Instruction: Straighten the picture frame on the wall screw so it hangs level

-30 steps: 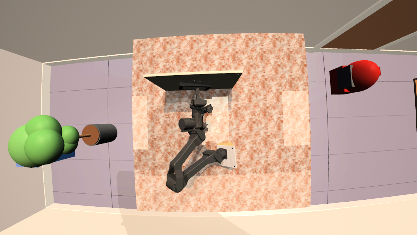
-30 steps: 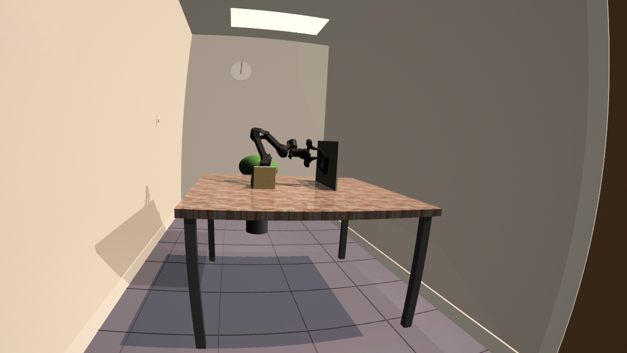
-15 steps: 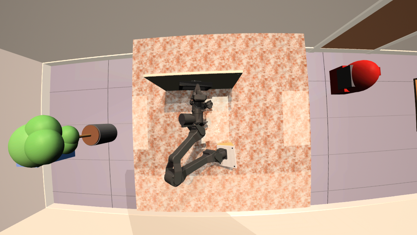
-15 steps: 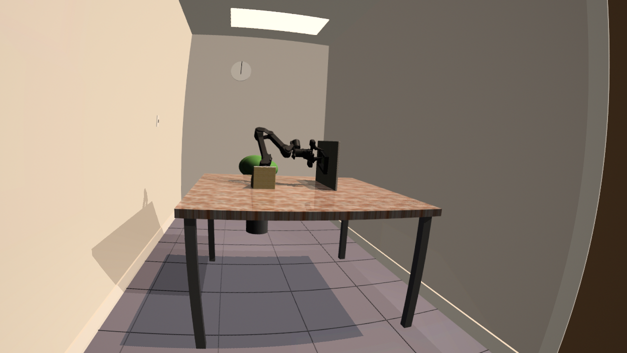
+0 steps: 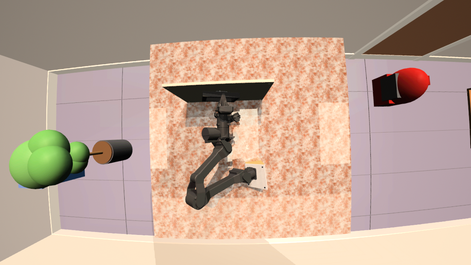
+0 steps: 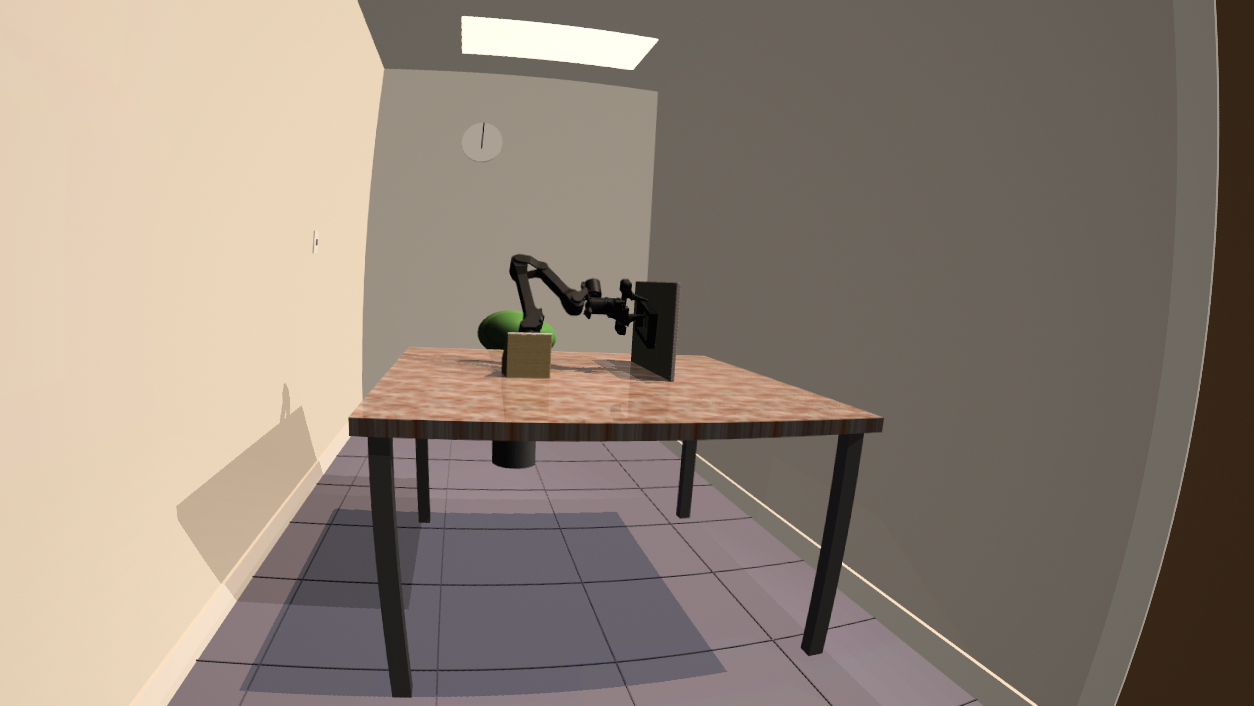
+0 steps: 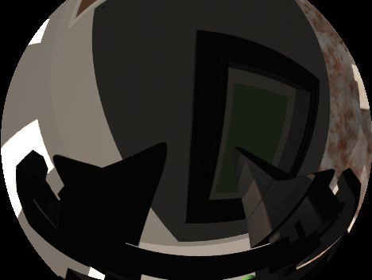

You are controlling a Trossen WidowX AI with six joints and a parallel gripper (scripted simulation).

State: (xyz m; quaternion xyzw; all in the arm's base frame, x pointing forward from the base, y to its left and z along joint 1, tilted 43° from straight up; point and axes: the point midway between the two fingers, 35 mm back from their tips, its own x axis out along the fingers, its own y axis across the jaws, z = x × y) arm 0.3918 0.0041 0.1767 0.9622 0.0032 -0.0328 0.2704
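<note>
My gripper tip is now 10 mm short of the picture frame, 20 mm to the right of it and 50 mm above it. The rest, counted from my gripper tip: wall panel (20 mm ahead, 10 mm to the left, 60 mm below).
</note>
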